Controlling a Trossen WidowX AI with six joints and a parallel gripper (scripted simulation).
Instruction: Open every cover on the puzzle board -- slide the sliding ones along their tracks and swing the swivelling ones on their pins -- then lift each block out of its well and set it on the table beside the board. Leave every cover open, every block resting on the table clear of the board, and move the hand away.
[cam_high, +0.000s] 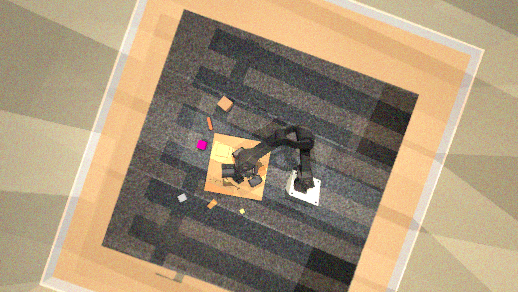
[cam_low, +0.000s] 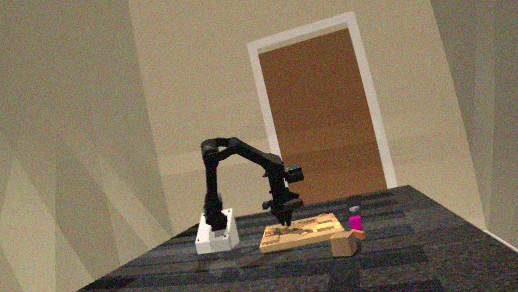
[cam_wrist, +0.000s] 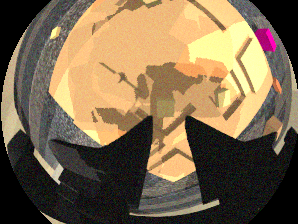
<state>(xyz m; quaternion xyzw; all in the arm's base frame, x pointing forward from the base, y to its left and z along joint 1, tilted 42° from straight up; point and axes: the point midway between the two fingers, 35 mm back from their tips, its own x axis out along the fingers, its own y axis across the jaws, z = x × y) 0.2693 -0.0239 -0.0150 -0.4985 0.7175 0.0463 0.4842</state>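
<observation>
Now: gripper tip 5 cm short of the tan wooden puzzle board, 3 cm above it and 1 cm to the right of it. From my gripper tip the other things lie so: tan cube (25 cm to the right, 21 cm ahead, 2 cm below); then magenta block (25 cm ahead, 3 cm below, 2 cm to the right); then orange block (25 cm ahead, 13 cm to the right, 3 cm below).
</observation>
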